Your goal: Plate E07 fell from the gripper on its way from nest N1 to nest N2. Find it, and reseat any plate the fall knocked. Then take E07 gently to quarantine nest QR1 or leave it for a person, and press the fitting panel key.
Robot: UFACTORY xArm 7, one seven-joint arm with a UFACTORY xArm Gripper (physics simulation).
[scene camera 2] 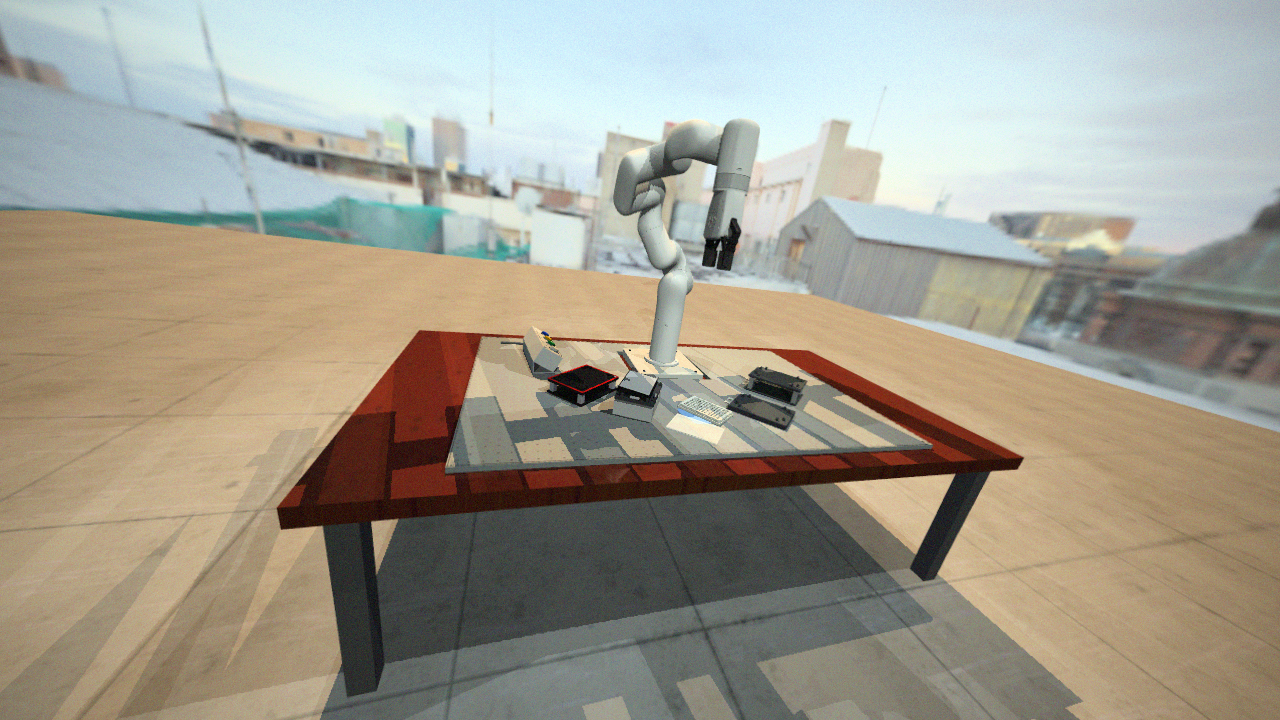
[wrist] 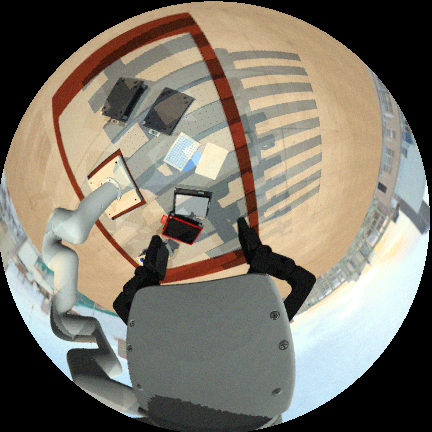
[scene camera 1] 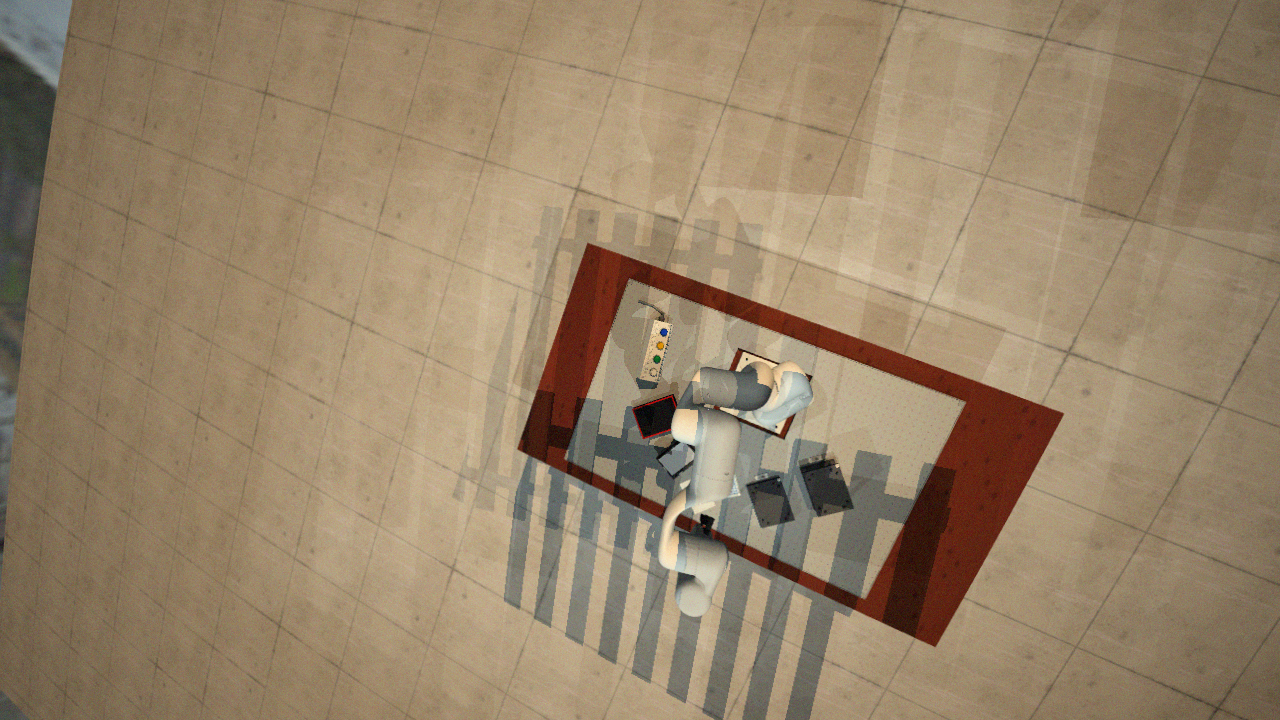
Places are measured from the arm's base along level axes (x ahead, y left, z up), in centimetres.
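Pixels of known places: gripper, fingertip midpoint: [scene camera 2: 715, 268] [wrist: 198, 236]; arm's base at its link origin: [scene camera 2: 661, 360] [wrist: 109, 190].
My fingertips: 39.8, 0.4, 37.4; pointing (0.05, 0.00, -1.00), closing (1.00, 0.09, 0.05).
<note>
Ahead of a thing's pixels: the offset from my fingertips to its top centre, as dx, dy, dz. "*": to the spot under its first point. Level surfaces: height alone.
My gripper [scene camera 1: 706, 523] [scene camera 2: 718, 259] [wrist: 198, 236] is open and empty, high above the table's edge. A pale plate with a grid of wells @[* -3.3, +6.0, -37.6] [scene camera 2: 704, 409] [wrist: 182, 151] lies on the mat beside a plain white rectangle @[* +6.4, +1.5, -38.0] [scene camera 2: 696, 427] [wrist: 212, 160]; the arm mostly hides it in scene camera 1. Two dark nests, a smaller one @[-6.9, +24.2, -36.4] [scene camera 1: 769, 499] [scene camera 2: 760, 411] [wrist: 168, 111] and a taller one @[-23.1, +35.6, -32.4] [scene camera 1: 826, 486] [scene camera 2: 776, 383] [wrist: 123, 99], show no plate on top. A red-rimmed black nest @[-11.1, -27.0, -34.2] [scene camera 1: 656, 417] [scene camera 2: 583, 380] [wrist: 182, 230] stands near the key panel @[-31.6, -41.3, -30.4] [scene camera 1: 657, 351] [scene camera 2: 541, 351]. Labels are unreadable.
A dark-framed box with a light grey top @[-3.5, -13.0, -31.0] [scene camera 1: 675, 459] [scene camera 2: 638, 394] [wrist: 192, 204] stands beside the red-rimmed nest. The arm's base plate [wrist: 130, 195] is on the perforated mat @[dz -38.8] [scene camera 1: 895, 411]. The red-brown table @[dz -40.1] [scene camera 1: 1002, 447] [scene camera 2: 411, 358] surrounds the mat.
</note>
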